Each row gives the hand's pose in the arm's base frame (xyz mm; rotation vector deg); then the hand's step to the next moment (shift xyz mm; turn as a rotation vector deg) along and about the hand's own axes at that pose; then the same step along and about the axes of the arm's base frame.
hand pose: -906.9 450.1 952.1 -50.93 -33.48 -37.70
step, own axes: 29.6 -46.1 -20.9 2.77 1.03 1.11
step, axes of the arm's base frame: -10.0 -47.1 33.5 2.37 0.66 1.98
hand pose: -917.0 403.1 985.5 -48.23 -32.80 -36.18
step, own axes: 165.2 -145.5 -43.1 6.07 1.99 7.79
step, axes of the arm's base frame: 18.6 -155.1 161.0 3.89 5.68 7.36
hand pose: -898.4 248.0 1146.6 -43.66 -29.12 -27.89
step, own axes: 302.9 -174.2 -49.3 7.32 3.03 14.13
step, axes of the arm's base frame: 145.6 -214.7 239.2 3.86 10.77 11.47
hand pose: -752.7 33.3 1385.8 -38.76 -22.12 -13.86
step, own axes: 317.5 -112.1 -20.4 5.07 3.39 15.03
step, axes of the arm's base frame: 253.7 -127.3 182.2 1.71 11.83 10.96
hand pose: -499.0 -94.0 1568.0 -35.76 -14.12 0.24
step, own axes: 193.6 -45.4 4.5 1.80 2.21 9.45
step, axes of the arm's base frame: 183.7 -19.2 73.8 -0.27 7.40 6.53
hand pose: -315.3 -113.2 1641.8 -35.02 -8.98 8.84
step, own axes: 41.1 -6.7 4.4 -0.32 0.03 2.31
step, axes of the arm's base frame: 40.0 4.8 11.6 -0.76 1.25 1.82
